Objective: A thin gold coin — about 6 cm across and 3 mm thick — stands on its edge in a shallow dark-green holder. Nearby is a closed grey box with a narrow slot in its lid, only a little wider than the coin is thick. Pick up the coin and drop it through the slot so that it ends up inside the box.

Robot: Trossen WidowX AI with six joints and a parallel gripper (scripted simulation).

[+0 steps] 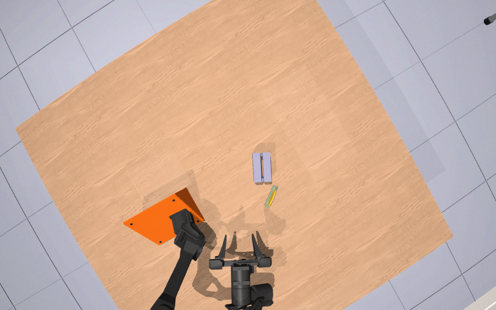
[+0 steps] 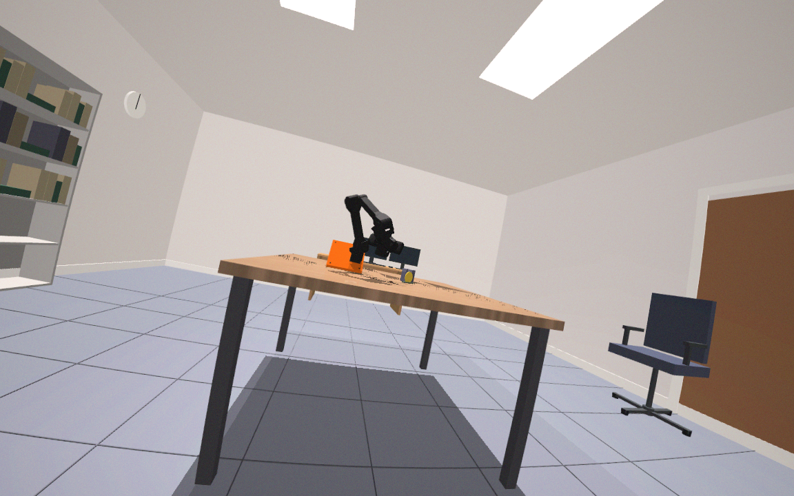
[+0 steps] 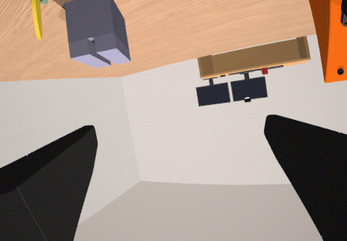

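Now: gripper tip 140 mm short of the gold coin, 130 mm above it and 40 mm to the right of it.
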